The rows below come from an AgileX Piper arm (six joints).
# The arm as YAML. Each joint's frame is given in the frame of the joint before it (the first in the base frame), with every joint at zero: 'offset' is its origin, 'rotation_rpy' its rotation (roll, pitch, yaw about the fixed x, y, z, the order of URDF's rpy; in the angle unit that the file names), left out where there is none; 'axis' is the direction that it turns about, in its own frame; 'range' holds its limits. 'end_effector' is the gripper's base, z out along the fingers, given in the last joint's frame.
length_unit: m
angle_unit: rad
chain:
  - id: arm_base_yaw
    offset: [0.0, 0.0, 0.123]
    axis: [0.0, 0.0, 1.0]
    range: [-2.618, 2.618]
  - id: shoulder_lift
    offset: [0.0, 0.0, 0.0]
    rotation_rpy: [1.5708, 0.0, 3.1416]
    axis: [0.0, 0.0, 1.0]
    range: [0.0, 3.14]
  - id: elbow
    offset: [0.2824, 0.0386, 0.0]
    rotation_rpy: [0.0, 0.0, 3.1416]
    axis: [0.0, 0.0, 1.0]
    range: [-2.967, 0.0]
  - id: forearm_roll
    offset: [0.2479, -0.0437, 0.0]
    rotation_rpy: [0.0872, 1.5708, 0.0]
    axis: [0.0, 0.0, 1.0]
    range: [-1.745, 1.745]
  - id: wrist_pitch
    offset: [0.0, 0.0, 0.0]
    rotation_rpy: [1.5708, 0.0, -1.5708]
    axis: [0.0, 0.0, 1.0]
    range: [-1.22, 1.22]
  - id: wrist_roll
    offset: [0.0, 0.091, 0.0]
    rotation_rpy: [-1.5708, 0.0, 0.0]
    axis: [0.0, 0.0, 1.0]
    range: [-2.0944, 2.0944]
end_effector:
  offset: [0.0, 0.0, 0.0]
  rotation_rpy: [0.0, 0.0, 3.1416]
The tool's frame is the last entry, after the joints.
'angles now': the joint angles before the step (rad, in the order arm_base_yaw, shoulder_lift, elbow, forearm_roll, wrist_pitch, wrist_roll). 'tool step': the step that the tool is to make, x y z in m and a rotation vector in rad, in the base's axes. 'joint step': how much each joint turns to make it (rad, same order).
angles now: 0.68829 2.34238 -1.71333 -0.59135 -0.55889 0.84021
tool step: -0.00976 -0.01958 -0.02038 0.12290 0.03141 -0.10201
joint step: -0.00032 -0.02008 0.16832 0.28913 -0.17512 -0.16939
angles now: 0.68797 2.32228 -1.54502 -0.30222 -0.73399 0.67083
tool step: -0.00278 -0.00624 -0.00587 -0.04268 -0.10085 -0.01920
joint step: -0.00393 0.00000 0.04266 0.03803 -0.06911 -0.14105
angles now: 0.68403 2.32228 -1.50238 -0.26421 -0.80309 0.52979
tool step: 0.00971 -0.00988 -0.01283 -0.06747 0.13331 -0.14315
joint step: -0.00221 0.00001 0.00000 0.18298 0.15819 -0.08620
